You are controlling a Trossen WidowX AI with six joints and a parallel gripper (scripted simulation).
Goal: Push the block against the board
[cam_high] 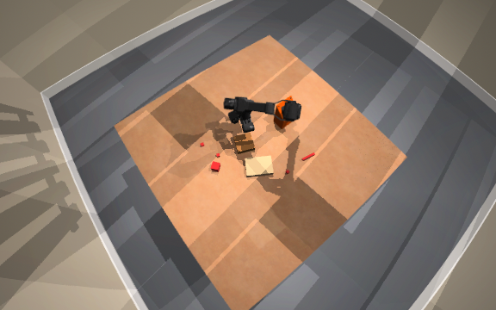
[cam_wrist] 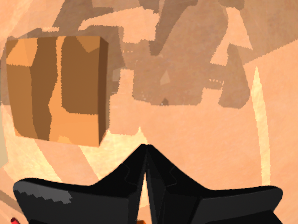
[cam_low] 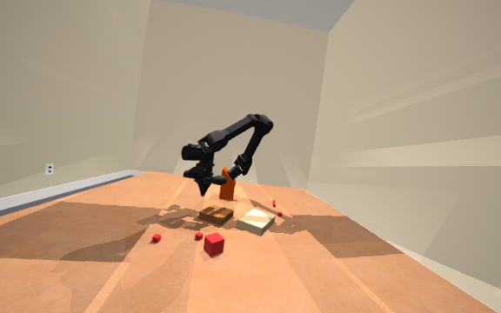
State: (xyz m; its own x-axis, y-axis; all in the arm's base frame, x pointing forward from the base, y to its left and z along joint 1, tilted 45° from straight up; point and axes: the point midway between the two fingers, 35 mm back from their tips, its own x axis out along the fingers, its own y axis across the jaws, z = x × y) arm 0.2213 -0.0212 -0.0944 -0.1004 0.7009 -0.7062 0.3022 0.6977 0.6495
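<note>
Right now the brown square block is 6 cm ahead of my gripper tip, 8 cm to the left of it and 4 cm below it. Also, from my gripper tip: red stick 21 cm behind, 35 cm to the left, 5 cm below; then cream board 6 cm ahead, 24 cm to the left, 4 cm below.
</note>
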